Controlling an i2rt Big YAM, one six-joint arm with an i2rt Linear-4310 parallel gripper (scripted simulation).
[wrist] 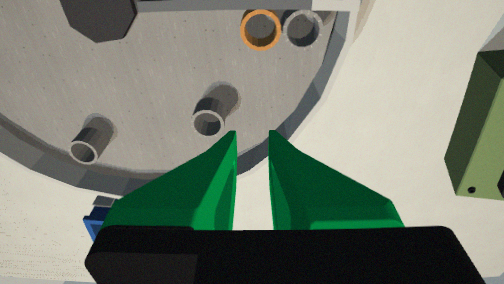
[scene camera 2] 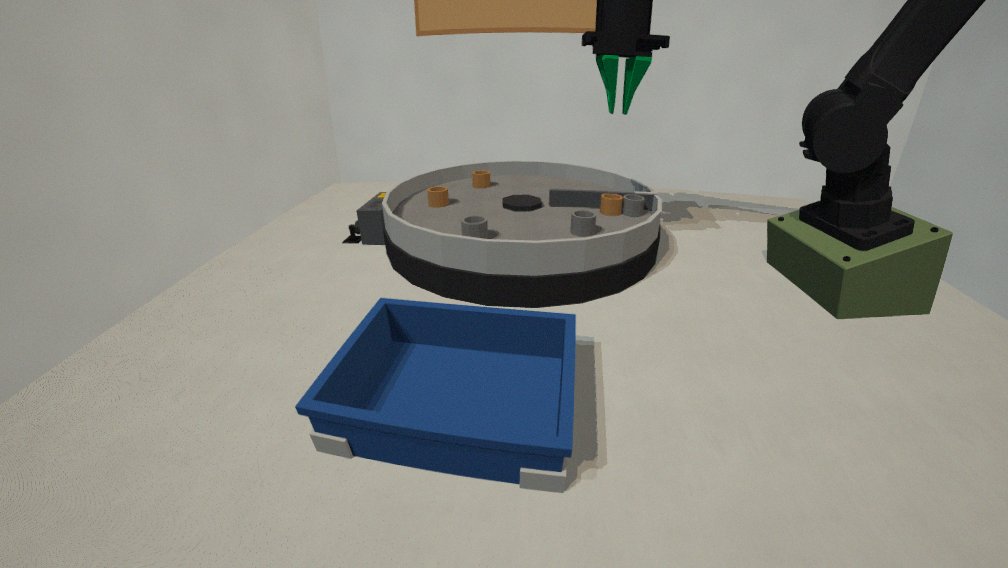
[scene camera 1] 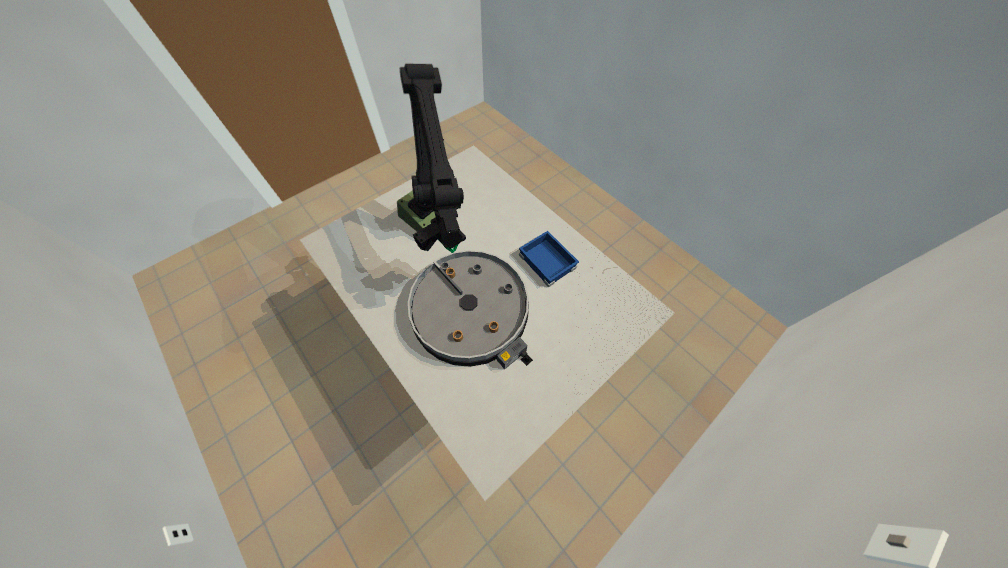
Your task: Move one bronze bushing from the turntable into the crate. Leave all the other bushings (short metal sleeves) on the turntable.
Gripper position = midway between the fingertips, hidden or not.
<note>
In view: my gripper (scene camera 2: 617,113), a bronze bushing (wrist: 260,44), a grey bushing (wrist: 202,128), a grey bushing (wrist: 300,44), a grey bushing (wrist: 95,141) and a blue crate (scene camera 2: 496,368).
My gripper is seen too in the wrist view (wrist: 252,142). The blue crate is seen too in scene camera 1 (scene camera 1: 550,260).
</note>
